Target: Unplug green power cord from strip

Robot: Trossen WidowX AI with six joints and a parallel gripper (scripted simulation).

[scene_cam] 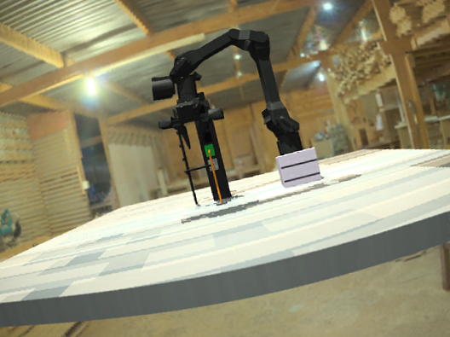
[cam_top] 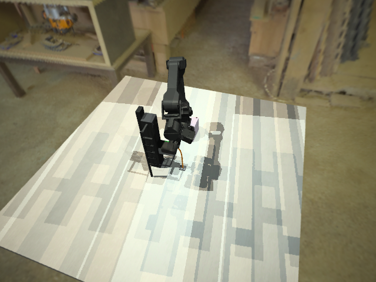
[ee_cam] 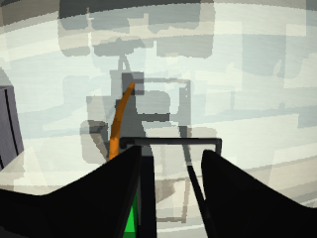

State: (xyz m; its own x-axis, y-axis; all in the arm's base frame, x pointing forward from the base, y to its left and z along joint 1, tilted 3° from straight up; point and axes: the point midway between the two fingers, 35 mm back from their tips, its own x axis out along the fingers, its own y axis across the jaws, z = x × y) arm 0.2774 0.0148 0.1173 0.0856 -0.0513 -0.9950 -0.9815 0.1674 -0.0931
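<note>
Now: gripper tip 40 mm past the green plug, 60 mm to the left of it and 10 mm above it.
</note>
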